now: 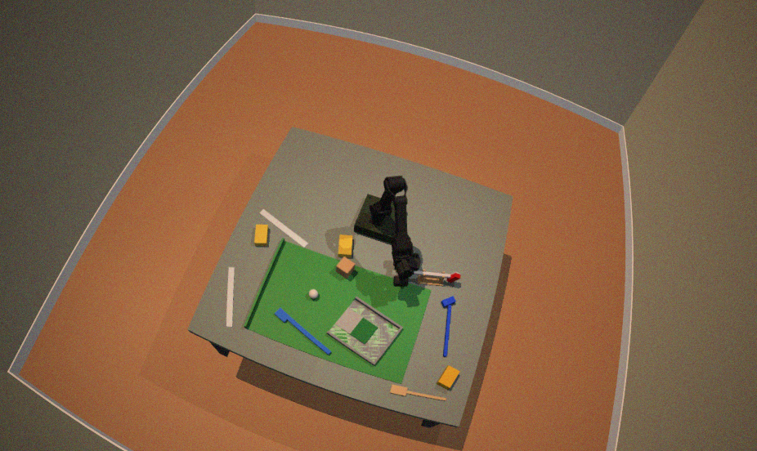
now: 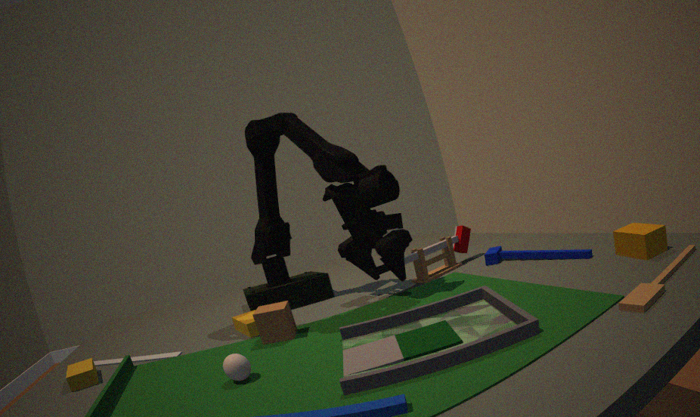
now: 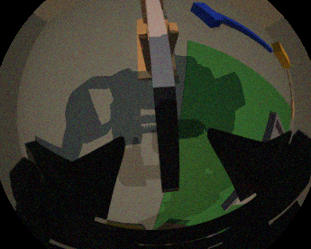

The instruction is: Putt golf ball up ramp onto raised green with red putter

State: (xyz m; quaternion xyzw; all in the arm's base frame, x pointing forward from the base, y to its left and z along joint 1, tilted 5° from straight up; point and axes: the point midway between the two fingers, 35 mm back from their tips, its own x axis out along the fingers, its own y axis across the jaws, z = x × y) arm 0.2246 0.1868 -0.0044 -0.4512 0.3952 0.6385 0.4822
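My gripper tip is now 6 cm short of the brown block and 26 cm to the left of it. Also, from my gripper tip: wooden rack (3 cm behind, 13 cm to the left); white golf ball (23 cm ahead, 35 cm to the right, 1 cm below).
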